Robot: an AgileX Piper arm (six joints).
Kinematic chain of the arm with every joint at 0, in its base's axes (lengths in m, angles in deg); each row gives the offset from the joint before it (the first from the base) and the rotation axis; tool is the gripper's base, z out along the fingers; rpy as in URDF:
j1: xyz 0 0 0.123 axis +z
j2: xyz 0 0 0 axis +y
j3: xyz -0.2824 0 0.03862 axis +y
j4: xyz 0.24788 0 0.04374 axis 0.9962 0 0.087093
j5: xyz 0 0 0 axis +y
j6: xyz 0.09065 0 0.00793 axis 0.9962 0 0.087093
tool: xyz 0 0 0 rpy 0 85.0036 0
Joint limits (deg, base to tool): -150..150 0..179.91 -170..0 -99.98..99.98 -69.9..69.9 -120..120
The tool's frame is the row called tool.
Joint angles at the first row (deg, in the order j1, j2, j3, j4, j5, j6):
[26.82, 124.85, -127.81, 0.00, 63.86, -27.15]
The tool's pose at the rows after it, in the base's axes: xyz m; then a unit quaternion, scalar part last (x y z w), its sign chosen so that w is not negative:
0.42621 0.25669 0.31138 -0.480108 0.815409 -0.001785 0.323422
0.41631 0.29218 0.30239 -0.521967 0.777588 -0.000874 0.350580
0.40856 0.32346 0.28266 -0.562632 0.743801 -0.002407 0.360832
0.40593 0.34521 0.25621 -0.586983 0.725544 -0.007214 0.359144
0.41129 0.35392 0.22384 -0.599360 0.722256 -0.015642 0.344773
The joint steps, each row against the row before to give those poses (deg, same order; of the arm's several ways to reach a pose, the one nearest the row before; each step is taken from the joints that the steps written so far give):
[4.35, 0.76, 0.00, -0.71, -4.40, -2.51]
[4.07, 1.58, 0.00, -0.51, -4.88, -2.51]
[3.35, 2.66, 0.00, -0.40, -3.90, -2.91]
[2.12, 3.22, 0.00, -1.00, -2.99, -1.14]
[0.44, 3.67, 0.00, -1.05, -1.87, -0.41]

